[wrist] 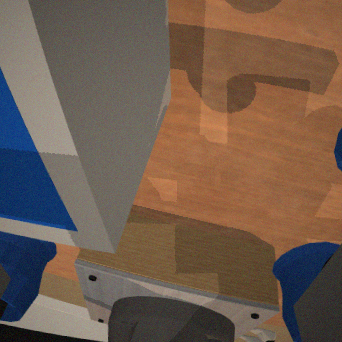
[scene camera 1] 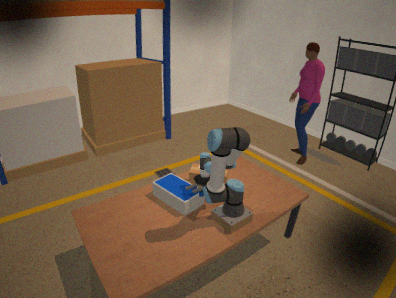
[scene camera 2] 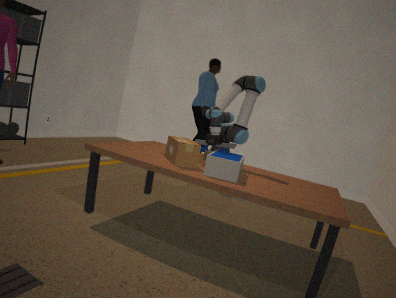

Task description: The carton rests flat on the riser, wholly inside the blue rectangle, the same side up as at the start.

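Where they show: hand, its tool point: (wrist: 165,202); arm's base, origin of its link: (wrist: 172,320) (scene camera 1: 233,210).
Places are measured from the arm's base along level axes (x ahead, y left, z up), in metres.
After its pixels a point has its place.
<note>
The brown carton (scene camera 1: 193,173) @(x 0.460, y -0.049, z 0.067 m) (scene camera 2: 183,154) @(x 0.549, y -0.111, z 0.002 m) rests on the table, apart from the riser; the arm partly hides it in scene camera 1, and it does not show in the wrist view. The pale grey riser (scene camera 1: 170,198) @(x 0.390, y 0.237, z 0.002 m) (scene camera 2: 223,170) @(x 0.607, y 0.164, z -0.022 m) (wrist: 107,115) @(x 0.303, y 0.030, z 0.024 m) stands on the table with the blue rectangle (scene camera 1: 172,184) @(x 0.473, y 0.152, z 0.044 m) (scene camera 2: 228,156) @(x 0.467, y 0.152, z 0.044 m) (wrist: 25,190) @(x 0.286, y 0.052, z 0.044 m) on its top, bare of any carton. My suction gripper (scene camera 1: 193,189) (scene camera 2: 215,146) @(x 0.270, y 0.010, z 0.027 m) is low, by the riser's side toward the arm base. It is open, with nothing seen held. In the wrist view the riser partly covers a blue cup (wrist: 25,280); whether they touch cannot be told.
The arm base (scene camera 1: 233,212) @(x -0.039, y 0.047, z 0.033 m) (wrist: 175,285) @(x 0.099, y 0.003, z -0.007 m) stands on the wooden table (scene camera 1: 125,245) @(x 0.263, y 0.699, z -0.076 m) (scene camera 2: 280,195) @(x 0.635, y 0.510, z -0.076 m) (wrist: 240,165) @(x 0.202, y -0.035, z -0.076 m), close to the riser. A person in pink (scene camera 1: 311,82) stands beyond the table near the shelf rack (scene camera 1: 329,106). A person in blue (scene camera 2: 206,90) stands behind the arm.
</note>
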